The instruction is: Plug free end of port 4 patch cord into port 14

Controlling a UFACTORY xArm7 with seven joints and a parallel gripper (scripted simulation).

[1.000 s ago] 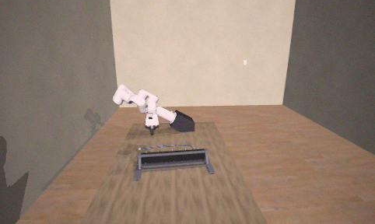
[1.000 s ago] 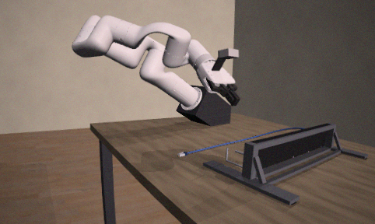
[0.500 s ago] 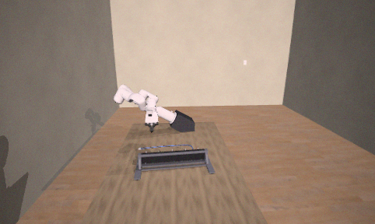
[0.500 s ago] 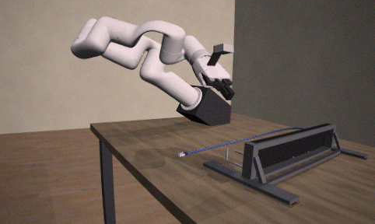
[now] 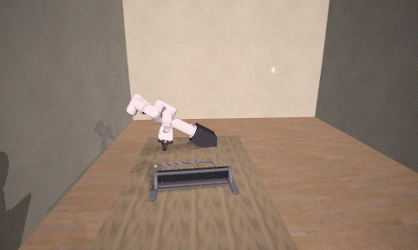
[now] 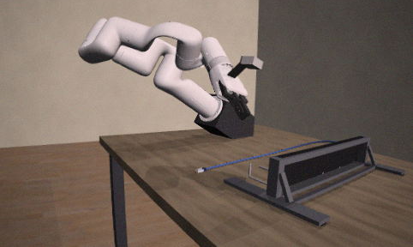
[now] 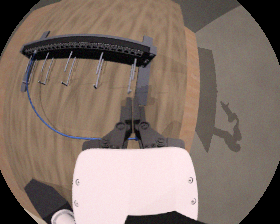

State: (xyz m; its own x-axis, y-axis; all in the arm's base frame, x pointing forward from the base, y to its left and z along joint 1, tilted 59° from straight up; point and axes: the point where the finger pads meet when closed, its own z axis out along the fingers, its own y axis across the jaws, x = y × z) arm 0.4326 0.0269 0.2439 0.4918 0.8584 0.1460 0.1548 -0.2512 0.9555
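Right now my hand is 7 cm past the pale plug, 9 cm to the left of it and 18 cm above it.
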